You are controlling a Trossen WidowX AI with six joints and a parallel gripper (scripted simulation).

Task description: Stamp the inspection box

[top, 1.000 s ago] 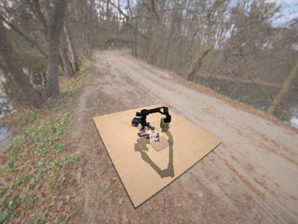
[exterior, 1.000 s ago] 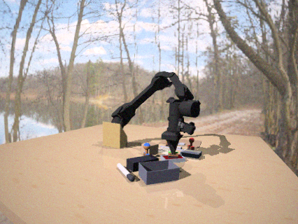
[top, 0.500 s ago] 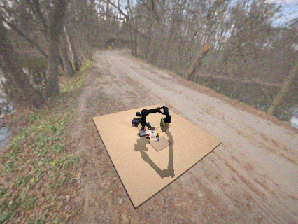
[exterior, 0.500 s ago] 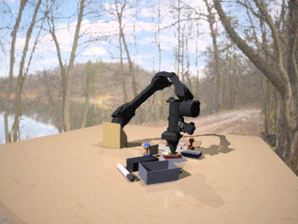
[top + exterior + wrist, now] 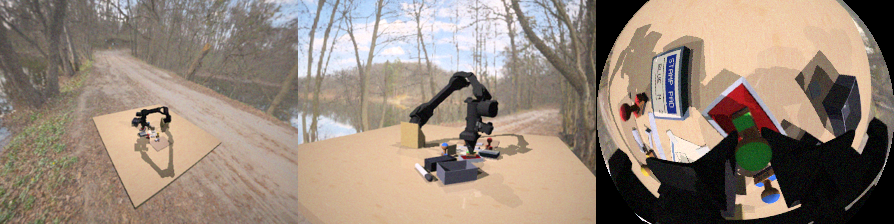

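My gripper tip is right at the green-knobbed stamp. From my gripper tip the other things lie so: red ink pad (3 cm below); black block (13 cm to the right, 8 cm behind, 2 cm below); blue-knobbed stamp (11 cm behind, 3 cm to the right, 2 cm below).
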